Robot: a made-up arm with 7 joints. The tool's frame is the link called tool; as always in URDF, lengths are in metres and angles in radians. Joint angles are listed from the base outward. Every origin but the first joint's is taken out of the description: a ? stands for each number. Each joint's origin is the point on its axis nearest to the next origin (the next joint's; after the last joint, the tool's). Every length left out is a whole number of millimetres.
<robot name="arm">
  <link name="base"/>
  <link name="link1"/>
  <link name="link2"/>
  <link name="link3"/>
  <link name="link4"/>
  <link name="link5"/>
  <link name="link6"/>
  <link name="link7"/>
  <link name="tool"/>
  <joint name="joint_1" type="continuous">
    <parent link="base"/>
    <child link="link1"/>
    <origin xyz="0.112 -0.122 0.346" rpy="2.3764 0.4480 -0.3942"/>
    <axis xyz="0 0 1"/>
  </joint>
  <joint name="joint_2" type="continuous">
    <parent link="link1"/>
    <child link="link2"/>
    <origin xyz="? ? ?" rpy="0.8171 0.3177 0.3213"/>
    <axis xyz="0 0 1"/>
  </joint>
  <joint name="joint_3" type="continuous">
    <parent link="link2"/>
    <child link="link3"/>
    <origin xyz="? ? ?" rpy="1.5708 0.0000 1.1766"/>
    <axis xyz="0 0 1"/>
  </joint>
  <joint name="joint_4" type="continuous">
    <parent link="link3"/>
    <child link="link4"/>
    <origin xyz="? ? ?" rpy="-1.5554 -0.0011 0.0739"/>
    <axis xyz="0 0 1"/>
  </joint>
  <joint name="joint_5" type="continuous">
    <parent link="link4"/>
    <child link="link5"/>
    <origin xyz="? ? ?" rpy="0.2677 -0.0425 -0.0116"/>
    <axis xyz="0 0 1"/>
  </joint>
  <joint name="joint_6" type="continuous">
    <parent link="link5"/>
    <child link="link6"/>
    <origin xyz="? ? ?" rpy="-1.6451 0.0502 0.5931"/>
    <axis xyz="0 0 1"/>
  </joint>
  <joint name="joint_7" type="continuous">
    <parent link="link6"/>
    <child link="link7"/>
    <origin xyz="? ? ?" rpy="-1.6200 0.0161 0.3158"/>
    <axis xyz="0 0 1"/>
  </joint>
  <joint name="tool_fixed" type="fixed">
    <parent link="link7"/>
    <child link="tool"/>
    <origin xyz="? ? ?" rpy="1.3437 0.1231 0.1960"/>
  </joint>
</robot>
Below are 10 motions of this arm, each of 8 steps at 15 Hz.
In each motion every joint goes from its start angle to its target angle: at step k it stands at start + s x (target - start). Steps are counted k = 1, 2, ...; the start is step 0. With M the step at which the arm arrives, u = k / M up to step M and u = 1 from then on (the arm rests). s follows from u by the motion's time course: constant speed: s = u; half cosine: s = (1 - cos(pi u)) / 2; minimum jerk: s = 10 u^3 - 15 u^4 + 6 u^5.
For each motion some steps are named. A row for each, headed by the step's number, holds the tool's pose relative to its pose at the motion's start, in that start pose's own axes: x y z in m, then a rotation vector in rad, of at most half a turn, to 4 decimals.
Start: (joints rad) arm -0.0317 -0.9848 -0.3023 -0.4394 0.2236 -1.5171 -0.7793
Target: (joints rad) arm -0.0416 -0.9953 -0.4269 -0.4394 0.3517 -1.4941 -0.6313
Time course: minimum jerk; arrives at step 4
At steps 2, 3, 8:
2: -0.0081 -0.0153 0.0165 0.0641 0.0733 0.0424
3: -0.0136 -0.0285 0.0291 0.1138 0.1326 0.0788
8: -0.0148 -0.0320 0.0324 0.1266 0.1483 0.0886

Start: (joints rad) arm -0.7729 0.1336 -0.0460 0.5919 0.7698 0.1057 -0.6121
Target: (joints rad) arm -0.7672 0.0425 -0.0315 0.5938 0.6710 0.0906 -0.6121
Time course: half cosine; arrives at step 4
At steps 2, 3, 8:
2: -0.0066 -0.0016 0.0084 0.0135 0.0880 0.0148
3: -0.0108 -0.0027 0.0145 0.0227 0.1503 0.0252
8: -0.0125 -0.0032 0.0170 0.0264 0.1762 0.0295

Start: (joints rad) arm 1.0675 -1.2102 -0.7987 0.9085 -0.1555 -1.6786 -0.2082
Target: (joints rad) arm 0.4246 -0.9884 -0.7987 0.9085 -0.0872 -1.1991 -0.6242
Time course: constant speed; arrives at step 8
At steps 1, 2, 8:
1: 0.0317 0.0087 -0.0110 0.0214 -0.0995 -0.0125
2: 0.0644 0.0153 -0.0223 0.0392 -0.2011 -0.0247
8: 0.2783 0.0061 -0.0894 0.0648 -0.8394 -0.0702

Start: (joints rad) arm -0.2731 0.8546 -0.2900 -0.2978 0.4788 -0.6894 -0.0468
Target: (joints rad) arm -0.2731 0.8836 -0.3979 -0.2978 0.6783 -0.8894 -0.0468
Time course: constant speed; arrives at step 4
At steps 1, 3, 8:
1: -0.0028 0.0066 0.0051 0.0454 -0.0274 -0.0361
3: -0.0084 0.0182 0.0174 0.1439 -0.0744 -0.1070
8: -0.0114 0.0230 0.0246 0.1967 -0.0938 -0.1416

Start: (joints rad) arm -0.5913 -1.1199 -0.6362 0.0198 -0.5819 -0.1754 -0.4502
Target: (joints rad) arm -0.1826 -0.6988 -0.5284 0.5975 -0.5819 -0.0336 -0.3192
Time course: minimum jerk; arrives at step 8
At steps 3, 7, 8:
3: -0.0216 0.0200 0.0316 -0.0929 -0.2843 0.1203
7: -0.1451 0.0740 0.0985 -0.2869 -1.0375 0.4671
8: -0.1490 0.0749 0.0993 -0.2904 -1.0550 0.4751

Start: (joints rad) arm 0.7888 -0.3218 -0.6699 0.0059 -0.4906 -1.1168 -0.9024
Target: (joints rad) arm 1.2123 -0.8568 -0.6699 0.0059 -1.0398 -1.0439 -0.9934
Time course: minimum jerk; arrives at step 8
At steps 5, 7, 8:
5: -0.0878 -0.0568 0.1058 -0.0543 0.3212 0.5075
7: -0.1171 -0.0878 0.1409 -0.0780 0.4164 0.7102
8: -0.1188 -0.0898 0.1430 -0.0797 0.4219 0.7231

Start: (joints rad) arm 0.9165 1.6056 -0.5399 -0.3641 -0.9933 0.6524 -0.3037
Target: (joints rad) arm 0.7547 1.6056 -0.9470 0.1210 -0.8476 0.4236 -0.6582
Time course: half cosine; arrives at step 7
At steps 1, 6, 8:
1: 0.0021 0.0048 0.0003 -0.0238 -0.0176 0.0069
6: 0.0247 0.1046 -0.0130 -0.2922 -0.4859 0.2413
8: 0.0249 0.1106 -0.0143 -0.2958 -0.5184 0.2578

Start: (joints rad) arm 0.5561 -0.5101 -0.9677 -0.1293 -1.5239 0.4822 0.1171
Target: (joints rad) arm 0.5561 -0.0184 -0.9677 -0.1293 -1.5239 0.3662 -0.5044
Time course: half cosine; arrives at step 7
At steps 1, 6, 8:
1: -0.0010 0.0031 -0.0004 -0.0084 -0.0252 -0.0318
6: 0.0033 0.0554 -0.0177 -0.2912 -0.5227 -0.5395
8: 0.0046 0.0576 -0.0190 -0.3136 -0.5515 -0.5625

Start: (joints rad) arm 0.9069 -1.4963 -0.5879 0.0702 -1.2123 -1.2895 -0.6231
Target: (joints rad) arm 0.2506 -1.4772 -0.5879 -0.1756 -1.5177 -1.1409 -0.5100
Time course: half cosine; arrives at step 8
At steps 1, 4, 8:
1: 0.0086 -0.0022 0.0024 -0.0071 0.0363 0.0136
4: 0.1127 -0.0309 0.0179 -0.0629 0.4773 0.2078
8: 0.2210 -0.0649 0.0070 -0.0589 0.9454 0.4746

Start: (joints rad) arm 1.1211 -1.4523 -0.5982 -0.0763 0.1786 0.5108 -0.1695
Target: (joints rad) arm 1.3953 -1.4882 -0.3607 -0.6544 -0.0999 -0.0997 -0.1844
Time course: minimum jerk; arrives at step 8
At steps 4, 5, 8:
4: -0.0277 0.0749 0.0158 0.0941 0.4521 -0.1876
5: -0.0365 0.1045 0.0187 0.0968 0.6631 -0.2819
8: -0.0463 0.1378 0.0159 0.0686 0.9232 -0.4026

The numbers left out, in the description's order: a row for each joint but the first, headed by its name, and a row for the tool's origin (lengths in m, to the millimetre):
joint_2: -0.040 0.204 0.000
joint_3: -0.034 0.019 0.000
joint_4: -0.036 -0.083 0.000
joint_5: 0.244 -0.046 0.000
joint_6: 0.057 0.033 0.000
joint_7: -0.103 0.062 0.000
tool: -0.048 -0.030 0.000

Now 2 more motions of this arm.
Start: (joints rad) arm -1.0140 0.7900 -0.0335 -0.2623 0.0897 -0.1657 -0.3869
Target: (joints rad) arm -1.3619 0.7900 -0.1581 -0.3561 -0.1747 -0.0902 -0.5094
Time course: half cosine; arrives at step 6
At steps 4, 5, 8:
4: -0.0964 -0.0541 -0.0496 -0.1066 0.2879 0.2899
5: -0.1179 -0.0708 -0.0576 -0.1310 0.3651 0.3528
8: -0.1256 -0.0772 -0.0601 -0.1398 0.3940 0.3749

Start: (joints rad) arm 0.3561 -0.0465 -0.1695 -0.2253 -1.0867 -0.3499 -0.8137
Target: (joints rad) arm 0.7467 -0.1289 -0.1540 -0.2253 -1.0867 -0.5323 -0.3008
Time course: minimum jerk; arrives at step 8
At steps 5, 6, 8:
5: -0.0619 0.0389 0.0929 -0.0154 0.2470 0.1434
6: -0.0792 0.0455 0.1133 -0.0235 0.3046 0.1782
8: -0.0900 0.0489 0.1253 -0.0292 0.3392 0.1992

